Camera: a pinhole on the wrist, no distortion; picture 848 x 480 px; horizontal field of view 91.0 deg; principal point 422.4 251.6 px. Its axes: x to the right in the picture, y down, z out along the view. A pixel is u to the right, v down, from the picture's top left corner.
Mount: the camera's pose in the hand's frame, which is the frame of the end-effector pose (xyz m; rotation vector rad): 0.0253 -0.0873 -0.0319 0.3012 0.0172 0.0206
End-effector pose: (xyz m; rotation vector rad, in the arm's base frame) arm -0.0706 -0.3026 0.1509 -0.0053 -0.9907 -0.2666
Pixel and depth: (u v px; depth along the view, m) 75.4 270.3 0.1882
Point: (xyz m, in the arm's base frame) -0.2938 -0.3895 0.1132
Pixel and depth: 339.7 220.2 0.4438
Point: -0.4712 -0.4875 0.2885
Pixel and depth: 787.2 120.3 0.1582
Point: -0.1083 -0.4995 0.3252
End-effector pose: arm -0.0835 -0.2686 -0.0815 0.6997 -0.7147 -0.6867
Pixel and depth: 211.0 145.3 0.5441
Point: -0.6817 -0.4590 -0.2040
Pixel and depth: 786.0 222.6 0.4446
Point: -0.2073 -0.8463 0.0916
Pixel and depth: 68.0 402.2 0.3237
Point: -0.4878 -0.2311 -0.0476
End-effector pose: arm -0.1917 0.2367 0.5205 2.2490 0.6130 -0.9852
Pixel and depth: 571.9 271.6 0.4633
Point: -0.3941 0.1300 0.0737
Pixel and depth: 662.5 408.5 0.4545
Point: -0.2633 0.0175 0.0333
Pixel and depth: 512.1 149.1 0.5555
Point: -0.5512 0.2230 0.0224
